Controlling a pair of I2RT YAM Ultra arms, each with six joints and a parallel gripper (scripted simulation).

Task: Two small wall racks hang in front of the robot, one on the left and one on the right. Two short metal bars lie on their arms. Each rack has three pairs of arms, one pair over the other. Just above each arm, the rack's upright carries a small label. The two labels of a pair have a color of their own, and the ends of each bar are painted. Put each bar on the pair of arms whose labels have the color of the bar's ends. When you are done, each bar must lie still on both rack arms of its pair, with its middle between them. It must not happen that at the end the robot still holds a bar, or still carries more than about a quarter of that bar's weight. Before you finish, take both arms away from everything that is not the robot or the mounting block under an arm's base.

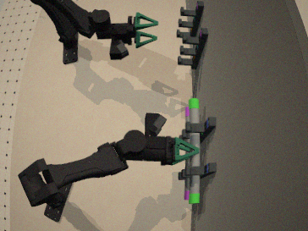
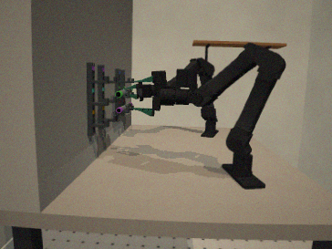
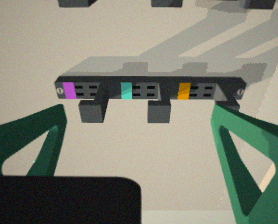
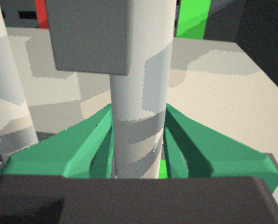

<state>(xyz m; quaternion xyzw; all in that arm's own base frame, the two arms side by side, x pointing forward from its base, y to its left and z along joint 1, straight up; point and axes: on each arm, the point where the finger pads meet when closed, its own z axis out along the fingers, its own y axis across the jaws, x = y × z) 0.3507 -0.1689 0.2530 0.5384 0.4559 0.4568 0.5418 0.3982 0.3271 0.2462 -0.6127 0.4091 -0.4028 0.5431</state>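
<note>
The green-ended bar lies right at my right hand. Round my right hand: magenta-ended bar: 8 cm below, 1 cm to the left; dark wall: 19 cm to the left, 18 cm above, 10 cm ahead.
</note>
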